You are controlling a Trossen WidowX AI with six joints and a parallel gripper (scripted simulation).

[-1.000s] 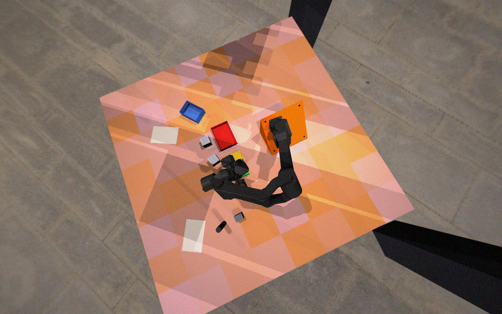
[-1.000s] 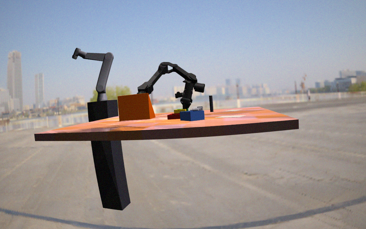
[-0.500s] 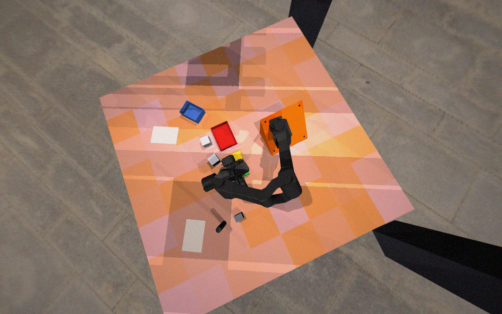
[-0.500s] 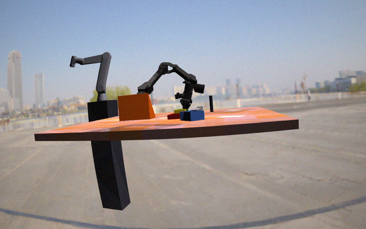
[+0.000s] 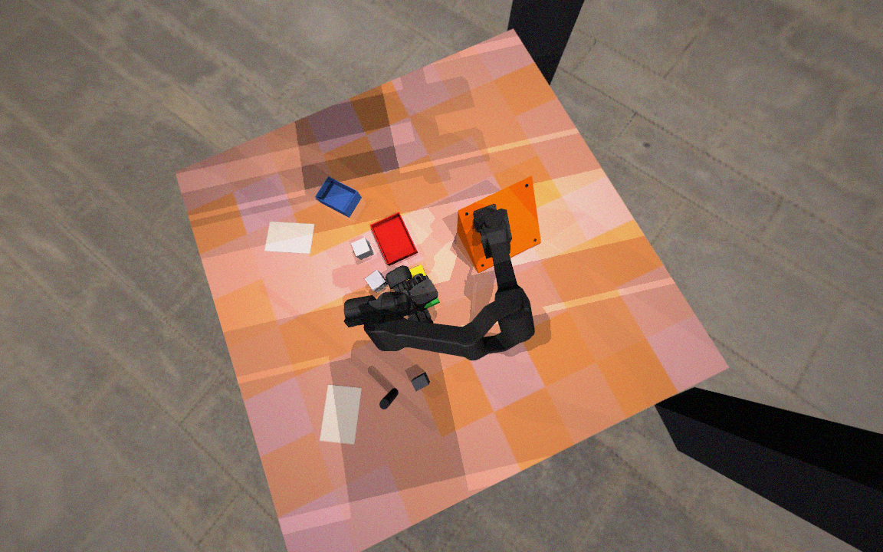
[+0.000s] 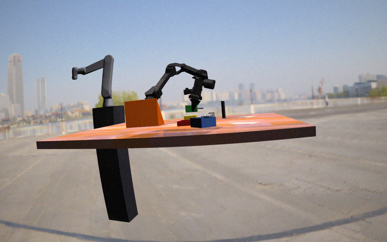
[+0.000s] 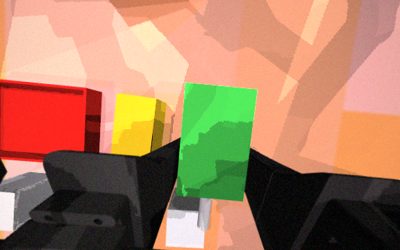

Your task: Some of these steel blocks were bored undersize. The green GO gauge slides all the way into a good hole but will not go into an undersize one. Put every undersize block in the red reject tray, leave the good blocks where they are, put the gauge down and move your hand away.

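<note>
My gripper tip is now 2 cm short of the green GO gauge and 1 cm below it. Round my gripper tip: yellow gauge 3 cm ahead, 8 cm to the right, 5 cm below; then red reject tray 2 cm ahead, 23 cm to the right, 6 cm below; then small dark cube 9 cm ahead, 20 cm to the left, 5 cm below.
</note>
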